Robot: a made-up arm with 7 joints.
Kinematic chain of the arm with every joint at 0, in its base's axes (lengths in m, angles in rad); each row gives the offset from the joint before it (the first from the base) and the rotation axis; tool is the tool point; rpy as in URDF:
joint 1: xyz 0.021 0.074 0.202 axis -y
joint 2: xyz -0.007 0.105 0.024 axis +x
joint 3: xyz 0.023 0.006 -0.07 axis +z
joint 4: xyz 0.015 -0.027 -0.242 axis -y
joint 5: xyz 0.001 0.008 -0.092 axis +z
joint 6: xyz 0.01 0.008 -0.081 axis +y
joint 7: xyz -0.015 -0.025 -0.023 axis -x
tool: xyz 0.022 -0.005 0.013 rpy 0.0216 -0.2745 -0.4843
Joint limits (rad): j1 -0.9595..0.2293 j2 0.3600..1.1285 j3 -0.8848..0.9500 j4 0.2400..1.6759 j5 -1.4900..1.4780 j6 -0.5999..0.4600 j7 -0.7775..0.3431
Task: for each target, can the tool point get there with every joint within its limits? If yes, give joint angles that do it. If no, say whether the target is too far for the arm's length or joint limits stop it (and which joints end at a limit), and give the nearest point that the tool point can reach.
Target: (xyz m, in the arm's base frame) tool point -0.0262 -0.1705 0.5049
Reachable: no: joint limits stop it (at a limit: joint 1, joint 2, joint 3, joint 4, joint 6, joint 7) | nearest point -0.1473 0.1109 -0.0456 | short by 0.630 m
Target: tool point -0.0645 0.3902 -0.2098
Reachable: yes | joints -0.5352 0.4625 0.3516 0.6022 -0.9422 0.1520 -0.3224
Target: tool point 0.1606 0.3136 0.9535
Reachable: no: too far | nearest point 0.1410 0.4851 0.2945 | short by 0.681 m
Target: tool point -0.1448 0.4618 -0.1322
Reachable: yes | joints -0.8354 0.7554 -0.0416 0.5807 -0.3618 0.0651 -0.3883
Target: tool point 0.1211 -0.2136 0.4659
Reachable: no: joint limits stop it (at a limit: joint 1, joint 2, joint 3, joint 4, joint 6, joint 7) | nearest point 0.1994 0.1204 -0.0320 | short by 0.605 m
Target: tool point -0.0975 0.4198 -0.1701
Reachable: yes | joints -0.5650 0.7455 -0.5566 0.7149 -1.2528 -0.0625 0.0725
